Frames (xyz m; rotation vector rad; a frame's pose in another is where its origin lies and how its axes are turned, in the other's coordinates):
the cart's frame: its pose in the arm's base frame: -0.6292 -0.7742 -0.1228 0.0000 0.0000 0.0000
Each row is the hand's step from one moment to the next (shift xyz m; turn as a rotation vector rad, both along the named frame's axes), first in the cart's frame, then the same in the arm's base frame.
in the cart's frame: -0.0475 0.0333 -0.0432 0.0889 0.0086 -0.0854
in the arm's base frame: -0.0475 0.0333 -0.0432 0.0889 0.0086 -0.0854
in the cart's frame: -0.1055 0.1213 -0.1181 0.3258 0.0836 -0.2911
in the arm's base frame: -0.1055 0.1213 -0.1181 0.3258 0.0836 -0.2911
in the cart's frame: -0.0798 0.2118 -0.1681 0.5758 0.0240 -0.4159
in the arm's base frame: -0.0798 0.2118 -0.1681 0.5758 0.0240 -0.4159
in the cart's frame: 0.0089 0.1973 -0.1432 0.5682 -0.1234 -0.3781
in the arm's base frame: 0.0089 0.1973 -0.1432 0.5682 -0.1234 -0.3781
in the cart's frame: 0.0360 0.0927 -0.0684 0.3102 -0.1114 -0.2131
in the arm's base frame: 0.0360 0.0927 -0.0684 0.3102 -0.1114 -0.2131
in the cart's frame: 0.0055 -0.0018 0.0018 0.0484 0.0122 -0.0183
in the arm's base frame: 0.0055 -0.0018 0.0018 0.0484 0.0122 -0.0183
